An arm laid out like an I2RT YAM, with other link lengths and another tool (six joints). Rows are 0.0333 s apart.
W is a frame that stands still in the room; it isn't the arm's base.
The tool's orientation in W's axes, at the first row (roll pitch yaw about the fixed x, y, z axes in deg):
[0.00, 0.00, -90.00]
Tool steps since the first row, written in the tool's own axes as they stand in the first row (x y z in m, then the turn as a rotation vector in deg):
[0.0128, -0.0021, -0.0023, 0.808, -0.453, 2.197]
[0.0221, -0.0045, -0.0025, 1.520, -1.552, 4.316]
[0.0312, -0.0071, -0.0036, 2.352, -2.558, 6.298]
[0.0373, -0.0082, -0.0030, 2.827, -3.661, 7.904]
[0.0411, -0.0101, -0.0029, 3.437, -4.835, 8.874]
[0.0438, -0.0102, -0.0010, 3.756, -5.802, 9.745]
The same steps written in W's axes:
[-0.0021, -0.0128, -0.0023, -0.453, -0.808, 2.197]
[-0.0045, -0.0221, -0.0025, -1.552, -1.520, 4.316]
[-0.0071, -0.0312, -0.0036, -2.558, -2.352, 6.298]
[-0.0082, -0.0373, -0.0030, -3.661, -2.827, 7.904]
[-0.0101, -0.0411, -0.0029, -4.835, -3.437, 8.874]
[-0.0102, -0.0438, -0.0010, -5.802, -3.756, 9.745]

